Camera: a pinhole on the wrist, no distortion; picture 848 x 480 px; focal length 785.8 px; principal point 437.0 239.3 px. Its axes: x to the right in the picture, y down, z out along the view. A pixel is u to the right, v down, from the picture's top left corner.
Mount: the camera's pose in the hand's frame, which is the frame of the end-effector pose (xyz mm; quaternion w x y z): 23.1 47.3 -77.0 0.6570 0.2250 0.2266 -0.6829
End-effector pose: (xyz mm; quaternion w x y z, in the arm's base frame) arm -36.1 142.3 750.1 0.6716 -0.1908 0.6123 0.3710
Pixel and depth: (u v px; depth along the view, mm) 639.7 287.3 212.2
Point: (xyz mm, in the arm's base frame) 94.6 110.9 704.8
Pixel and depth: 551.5 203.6 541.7
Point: 423.7 134.6 745.8
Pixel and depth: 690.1 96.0 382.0
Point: 274.3 54.9 774.6
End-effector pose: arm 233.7 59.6 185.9 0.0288 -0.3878 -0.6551 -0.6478
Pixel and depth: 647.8 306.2 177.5
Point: 172.1 120.5 117.7
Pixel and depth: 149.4 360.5 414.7
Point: 285.5 412.9 108.6
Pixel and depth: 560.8 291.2 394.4
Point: 164.3 287.1 -22.2
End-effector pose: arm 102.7 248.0 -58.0 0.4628 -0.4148 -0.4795 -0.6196
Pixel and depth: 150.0 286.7 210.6
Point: 85.2 377.8 -0.2
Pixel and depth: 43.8 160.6 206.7
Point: 117.4 393.8 -23.5
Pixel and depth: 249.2 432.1 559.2
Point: -86.3 678.5 142.7
